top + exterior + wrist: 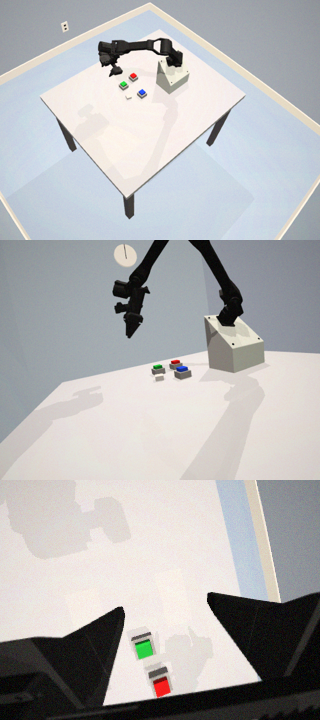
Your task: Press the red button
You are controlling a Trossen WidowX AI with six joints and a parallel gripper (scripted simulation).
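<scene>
The red button is 20 cm behind my gripper tip and 15 cm below it. The rest, counted from my gripper tip: small white block: 9 cm behind, 12 cm to the left, 17 cm below; green button: 11 cm behind, 3 cm to the left, 15 cm below; blue button: 17 cm behind, 15 cm to the left, 15 cm below.
</scene>
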